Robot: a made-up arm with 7 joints. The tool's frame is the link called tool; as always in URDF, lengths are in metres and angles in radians. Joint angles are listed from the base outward.
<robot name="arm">
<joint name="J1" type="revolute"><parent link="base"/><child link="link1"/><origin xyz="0.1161 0.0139 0.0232" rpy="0 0 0"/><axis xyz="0.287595 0.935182 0.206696"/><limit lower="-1.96" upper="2.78"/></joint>
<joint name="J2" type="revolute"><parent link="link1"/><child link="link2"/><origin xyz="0.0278 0.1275 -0.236" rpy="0 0 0"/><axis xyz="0.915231 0.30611 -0.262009"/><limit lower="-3.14" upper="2.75"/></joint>
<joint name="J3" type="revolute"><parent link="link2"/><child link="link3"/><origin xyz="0.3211 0.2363 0.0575" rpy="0 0 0"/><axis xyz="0 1 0"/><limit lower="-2.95" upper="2.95"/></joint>
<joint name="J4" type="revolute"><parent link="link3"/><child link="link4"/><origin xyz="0.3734 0.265 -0.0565" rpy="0 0 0"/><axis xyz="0.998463 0.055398 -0.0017"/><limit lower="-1.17" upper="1.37"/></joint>
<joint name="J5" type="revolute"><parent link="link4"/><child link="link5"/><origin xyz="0.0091 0.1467 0.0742" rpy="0 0 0"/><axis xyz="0 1 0"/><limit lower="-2.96" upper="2.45"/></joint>
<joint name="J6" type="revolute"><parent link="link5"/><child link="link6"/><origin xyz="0.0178 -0.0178 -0.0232" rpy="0 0 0"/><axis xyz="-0.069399 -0.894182 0.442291"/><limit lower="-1.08" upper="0.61"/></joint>
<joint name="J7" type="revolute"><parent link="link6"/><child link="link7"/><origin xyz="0.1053 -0.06 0.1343" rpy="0 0 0"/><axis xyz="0.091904 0.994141 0.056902"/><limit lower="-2.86" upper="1.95"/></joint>
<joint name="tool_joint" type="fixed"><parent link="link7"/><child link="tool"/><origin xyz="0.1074 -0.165 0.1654" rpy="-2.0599 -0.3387 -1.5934"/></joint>
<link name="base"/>
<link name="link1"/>
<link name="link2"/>
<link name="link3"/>
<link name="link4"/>
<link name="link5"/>
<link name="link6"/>
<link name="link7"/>
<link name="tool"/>
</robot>
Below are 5 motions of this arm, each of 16 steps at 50 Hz.
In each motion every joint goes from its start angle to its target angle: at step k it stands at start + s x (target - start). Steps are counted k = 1, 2, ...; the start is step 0. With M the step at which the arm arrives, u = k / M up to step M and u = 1 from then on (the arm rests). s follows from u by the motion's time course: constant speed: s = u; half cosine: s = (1 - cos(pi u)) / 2; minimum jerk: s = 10 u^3 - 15 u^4 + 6 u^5.
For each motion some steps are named. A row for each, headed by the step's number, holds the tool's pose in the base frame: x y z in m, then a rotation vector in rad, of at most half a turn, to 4 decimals.
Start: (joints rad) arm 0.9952 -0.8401 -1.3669 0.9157 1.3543 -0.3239 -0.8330
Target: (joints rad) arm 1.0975 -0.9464 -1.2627 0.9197 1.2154 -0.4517 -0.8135
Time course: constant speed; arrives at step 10
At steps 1, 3, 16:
1: 0.2725 1.1138 0.1291 -2.0360 0.3663 -0.1448
3: 0.2609 1.1225 0.1194 -2.0592 0.3701 -0.1230
16: 0.2163 1.1503 0.0867 -2.1404 0.3806 -0.0470

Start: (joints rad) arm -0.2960 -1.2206 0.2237 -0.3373 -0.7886 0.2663 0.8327
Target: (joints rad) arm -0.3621 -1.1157 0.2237 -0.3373 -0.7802 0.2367 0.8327
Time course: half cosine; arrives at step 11
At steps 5, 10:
5: 0.9210 0.9106 -0.3615 1.5821 0.1973 2.2964
10: 0.9426 0.9077 -0.3034 1.5767 0.1070 2.3217

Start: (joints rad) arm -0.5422 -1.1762 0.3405 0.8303 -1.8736 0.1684 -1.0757
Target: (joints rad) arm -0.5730 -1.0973 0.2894 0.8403 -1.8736 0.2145 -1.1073
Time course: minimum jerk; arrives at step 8
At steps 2, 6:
2: 0.8128 0.2884 -0.3942 1.1055 -1.2164 -1.2273
6: 0.8329 0.3024 -0.3759 1.2077 -1.2247 -1.1688

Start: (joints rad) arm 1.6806 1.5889 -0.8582 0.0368 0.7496 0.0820 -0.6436
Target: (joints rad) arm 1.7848 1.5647 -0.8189 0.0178 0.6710 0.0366 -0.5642
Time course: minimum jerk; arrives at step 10
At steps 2, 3, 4, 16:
2: -0.1438 -0.0032 -0.9137 0.6975 -2.3296 -0.4255
3: -0.1526 0.0014 -0.9127 0.6999 -2.3160 -0.4413
4: -0.1654 0.0082 -0.9109 0.7031 -2.2958 -0.4643
16: -0.2228 0.0382 -0.8998 0.7132 -2.2048 -0.5636

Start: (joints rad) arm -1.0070 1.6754 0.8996 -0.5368 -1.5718 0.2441 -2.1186
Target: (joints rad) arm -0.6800 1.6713 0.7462 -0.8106 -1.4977 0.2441 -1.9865
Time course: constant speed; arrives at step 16
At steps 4, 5, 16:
4: 0.7247 0.2520 0.3787 2.1815 0.0512 -1.2223
5: 0.7313 0.2484 0.3697 2.1621 0.0504 -1.2345
16: 0.7912 0.2137 0.2631 1.9256 0.0490 -1.3676

